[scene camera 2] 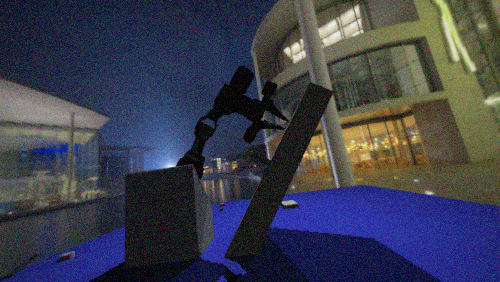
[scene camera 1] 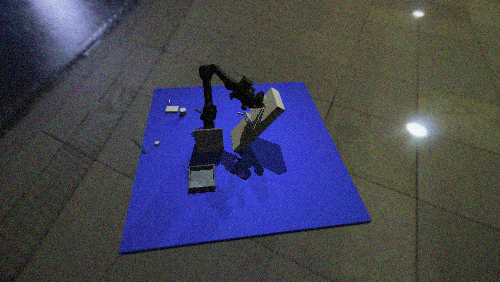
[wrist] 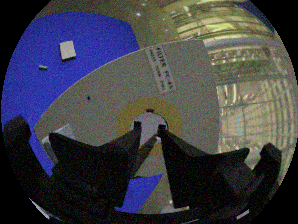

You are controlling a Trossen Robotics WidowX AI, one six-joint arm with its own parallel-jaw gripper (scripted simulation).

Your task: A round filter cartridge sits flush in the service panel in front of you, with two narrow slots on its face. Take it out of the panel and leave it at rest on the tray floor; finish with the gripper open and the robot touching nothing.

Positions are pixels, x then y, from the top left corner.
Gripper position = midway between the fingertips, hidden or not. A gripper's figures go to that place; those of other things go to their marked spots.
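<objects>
Round filter cartridge (wrist: 151,124): 100 mm from the lens. Service panel (wrist: 176,79): 100 mm from the lens. The gripper (wrist: 151,131): 100 mm from the lens.
</objects>
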